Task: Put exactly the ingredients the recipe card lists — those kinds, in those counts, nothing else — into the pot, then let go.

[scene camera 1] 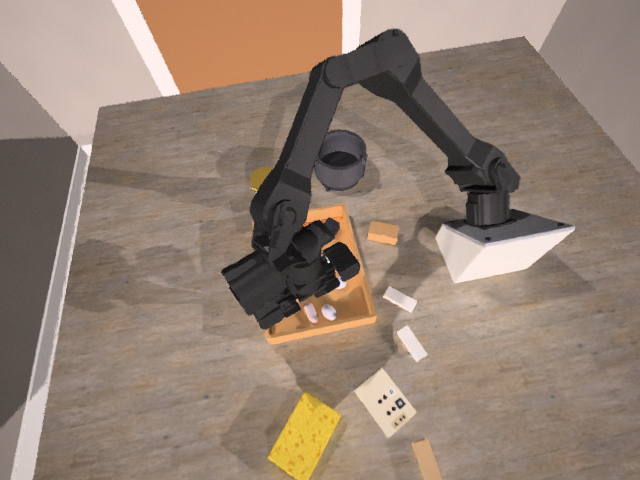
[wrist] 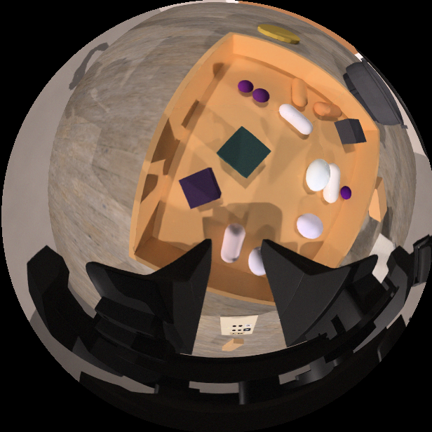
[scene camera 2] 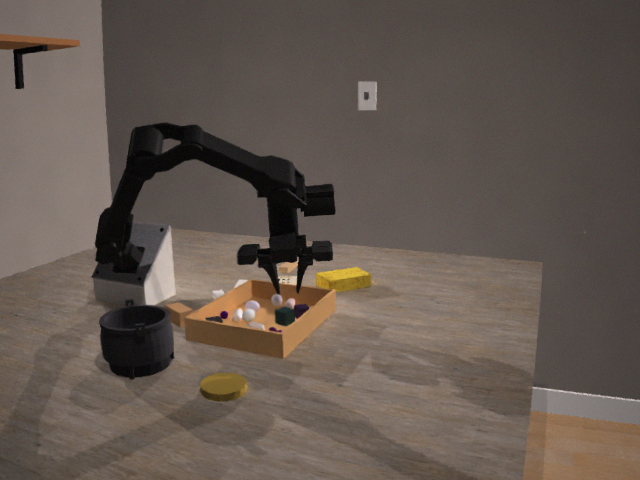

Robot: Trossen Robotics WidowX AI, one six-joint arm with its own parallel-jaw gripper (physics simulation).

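Places are measured from the arm's base along level axes (x down, y ahead, z right), in metres.
Where they show: gripper, between the fingertips: (scene camera 1: 306, 300) (scene camera 2: 288, 293); arm's base, origin of its link: (scene camera 1: 488, 222) (scene camera 2: 129, 260).
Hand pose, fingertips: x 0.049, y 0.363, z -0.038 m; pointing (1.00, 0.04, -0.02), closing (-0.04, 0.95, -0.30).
Each offset is from my fingertips to the centre of the thing.
My gripper (scene camera 2: 288, 292) (wrist: 236, 244) is open and empty, pointing down over the orange tray @[dz +0.070, dx +0.022, dy -0.022 m] (scene camera 1: 320, 330) (scene camera 2: 232, 338) (wrist: 260, 50). In the wrist view, a pinkish capsule (wrist: 233, 245) shows between the fingertips; a pale egg (wrist: 257, 261) is partly behind the right finger. The tray also holds a lilac egg (wrist: 309, 226), white egg (wrist: 318, 175), two white capsules (wrist: 295, 119) (wrist: 332, 187), two orange capsules (wrist: 299, 92) (wrist: 327, 110), several purple balls (wrist: 260, 95), a green cube (wrist: 244, 151), purple cube (wrist: 200, 187) and dark block (wrist: 350, 131). The pot @[dz +0.303, dx -0.003, dy -0.152 m] (scene camera 1: 341, 178) (scene camera 2: 136, 343) stands beyond the tray; its contents are unclear. The recipe card @[dz -0.194, dx +0.044, dy -0.087 m] (scene camera 1: 374, 392) lies flat.
A yellow disc @[dz +0.333, dx +0.038, dy +0.025 m] (scene camera 1: 261, 178) (scene camera 2: 223, 386) (wrist: 278, 33) lies near the pot. An orange block @[dz +0.111, dx +0.029, dy -0.192 m] (scene camera 1: 383, 232) (scene camera 2: 178, 313) and two white blocks @[dz -0.033, dx +0.038, dy -0.176 m] (scene camera 1: 399, 299) @[dz -0.117, dx +0.038, dy -0.166 m] (scene camera 1: 412, 343) lie beside the tray. A yellow sponge @[dz -0.208, dx +0.029, dy +0.055 m] (scene camera 1: 305, 436) (scene camera 2: 343, 279) and a tan block @[dz -0.300, dx +0.037, dy -0.120 m] (scene camera 1: 427, 459) lie near the card.
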